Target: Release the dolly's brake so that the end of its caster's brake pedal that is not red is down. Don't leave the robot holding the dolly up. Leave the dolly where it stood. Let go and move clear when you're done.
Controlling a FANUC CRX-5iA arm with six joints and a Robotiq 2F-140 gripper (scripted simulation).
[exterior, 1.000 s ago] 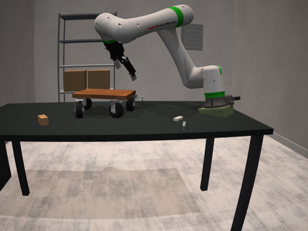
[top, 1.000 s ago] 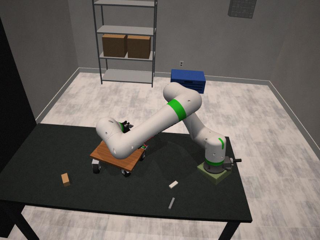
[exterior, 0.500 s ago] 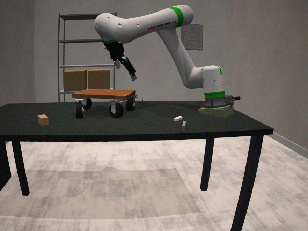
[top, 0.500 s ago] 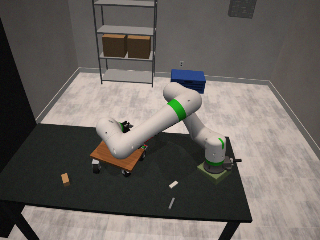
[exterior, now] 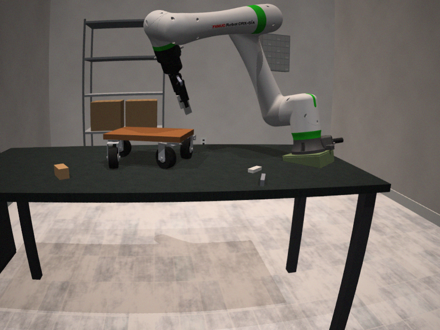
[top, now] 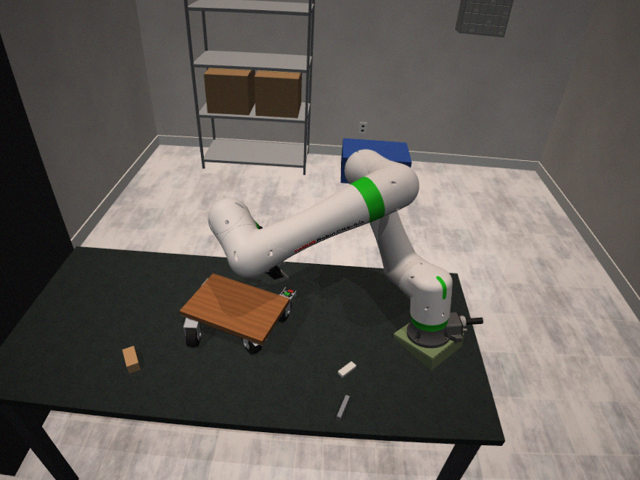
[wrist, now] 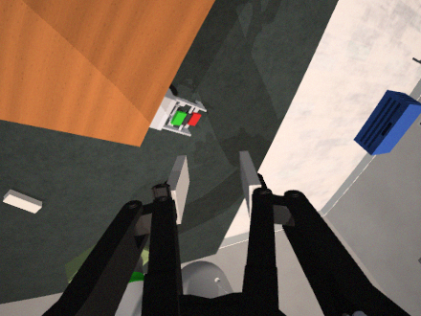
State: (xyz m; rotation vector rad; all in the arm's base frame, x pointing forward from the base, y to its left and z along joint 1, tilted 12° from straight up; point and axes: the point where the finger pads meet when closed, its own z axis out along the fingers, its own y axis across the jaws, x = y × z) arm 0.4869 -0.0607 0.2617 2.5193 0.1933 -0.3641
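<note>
Right now the caster brake pedal is 30 mm behind my hand, 20 mm to the right of it and 140 mm below it. Also, from my hand: grey bar 210 mm behind, 370 mm to the left, 210 mm below; then tan block 460 mm ahead, 240 mm to the left, 200 mm below; then white block 230 mm behind, 230 mm to the left, 220 mm below.
</note>
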